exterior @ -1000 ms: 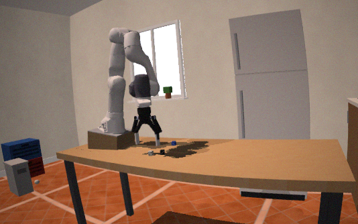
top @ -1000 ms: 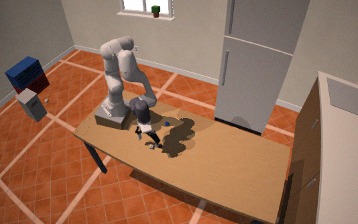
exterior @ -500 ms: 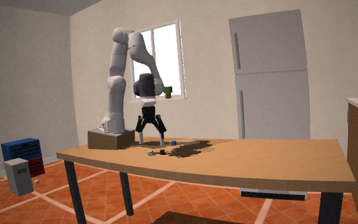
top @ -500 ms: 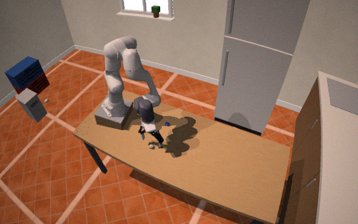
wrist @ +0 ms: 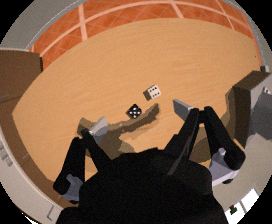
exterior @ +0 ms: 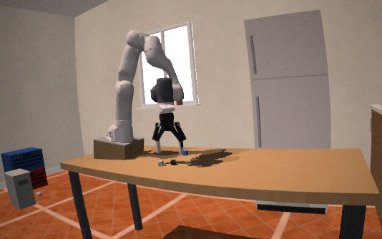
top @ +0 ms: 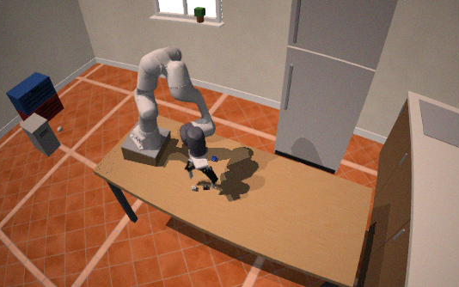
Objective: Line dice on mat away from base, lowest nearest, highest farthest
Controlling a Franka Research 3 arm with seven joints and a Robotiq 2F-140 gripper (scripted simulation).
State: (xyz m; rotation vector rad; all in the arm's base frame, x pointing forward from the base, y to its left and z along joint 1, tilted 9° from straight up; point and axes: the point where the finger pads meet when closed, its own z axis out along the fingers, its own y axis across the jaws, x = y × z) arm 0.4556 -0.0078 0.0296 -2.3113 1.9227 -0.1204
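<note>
Now: hand 9 cm past the blue die, 21 cm to the right of it and 6 cm above it. Also, from my hand: wood-coloured mat: 4 cm ahead, 14 cm to the left, 7 cm below.
</note>
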